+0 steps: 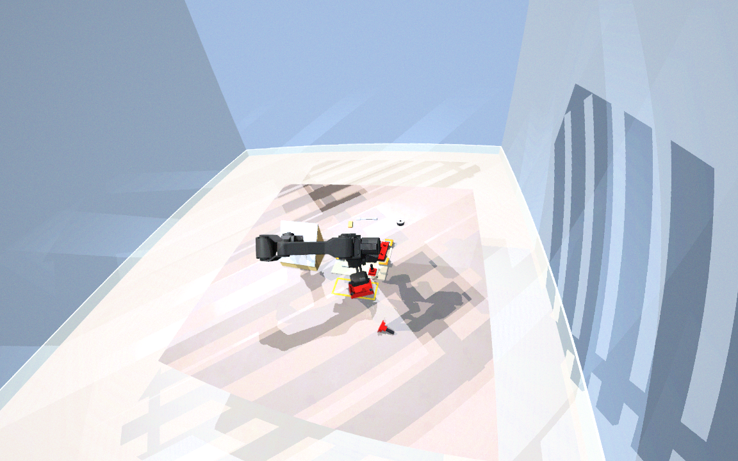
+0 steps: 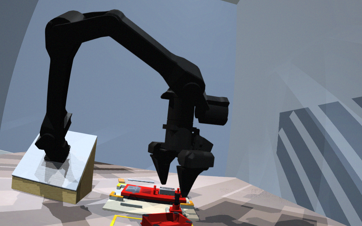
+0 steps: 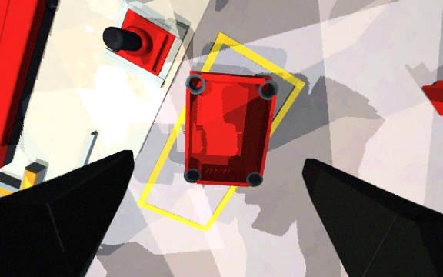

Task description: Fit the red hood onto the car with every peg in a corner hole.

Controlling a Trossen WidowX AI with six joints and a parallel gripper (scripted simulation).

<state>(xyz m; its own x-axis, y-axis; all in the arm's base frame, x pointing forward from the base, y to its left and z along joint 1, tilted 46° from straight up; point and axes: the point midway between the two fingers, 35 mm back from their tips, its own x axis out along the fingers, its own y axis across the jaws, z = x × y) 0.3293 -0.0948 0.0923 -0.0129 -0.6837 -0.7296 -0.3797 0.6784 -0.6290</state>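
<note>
Right now the red hood is 1 cm behind my gripper tip, 1 cm to the right of it and 8 cm below it. Also, from my gripper tip: grey engine block (2 cm ahead, 21 cm to the left, 7 cm below); then red cone-shaped part (12 cm ahead, 17 cm to the right, 8 cm below); then white jig (3 cm behind, 18 cm to the left, 8 cm below).
</note>
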